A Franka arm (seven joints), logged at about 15 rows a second.
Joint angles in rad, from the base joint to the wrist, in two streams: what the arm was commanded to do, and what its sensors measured. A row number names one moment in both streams.
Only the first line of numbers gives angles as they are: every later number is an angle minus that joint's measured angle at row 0.
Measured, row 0: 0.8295 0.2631 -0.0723 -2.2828 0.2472 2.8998 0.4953
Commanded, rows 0 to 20: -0.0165 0.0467 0.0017 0.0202 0.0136 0.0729 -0.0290; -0.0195 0.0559 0.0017 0.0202 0.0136 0.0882 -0.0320; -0.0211 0.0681 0.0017 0.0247 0.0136 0.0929 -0.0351; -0.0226 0.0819 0.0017 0.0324 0.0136 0.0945 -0.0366; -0.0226 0.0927 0.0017 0.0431 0.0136 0.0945 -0.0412; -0.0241 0.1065 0.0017 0.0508 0.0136 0.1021 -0.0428; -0.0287 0.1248 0.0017 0.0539 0.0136 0.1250 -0.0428; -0.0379 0.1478 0.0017 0.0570 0.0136 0.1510 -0.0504; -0.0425 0.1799 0.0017 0.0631 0.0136 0.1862 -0.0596; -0.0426 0.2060 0.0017 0.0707 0.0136 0.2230 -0.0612; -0.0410 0.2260 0.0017 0.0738 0.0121 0.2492 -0.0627; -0.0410 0.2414 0.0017 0.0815 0.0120 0.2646 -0.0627; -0.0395 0.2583 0.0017 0.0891 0.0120 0.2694 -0.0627; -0.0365 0.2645 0.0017 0.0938 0.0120 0.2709 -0.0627; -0.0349 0.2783 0.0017 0.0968 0.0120 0.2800 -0.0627; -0.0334 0.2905 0.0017 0.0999 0.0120 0.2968 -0.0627; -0.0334 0.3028 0.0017 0.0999 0.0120 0.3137 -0.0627; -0.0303 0.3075 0.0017 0.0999 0.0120 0.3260 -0.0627; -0.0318 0.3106 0.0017 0.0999 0.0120 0.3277 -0.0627; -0.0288 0.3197 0.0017 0.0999 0.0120 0.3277 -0.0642; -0.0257 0.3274 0.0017 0.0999 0.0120 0.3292 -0.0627
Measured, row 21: -0.0320 0.2919 -0.0005 0.0841 0.0000 0.3083 -0.0390
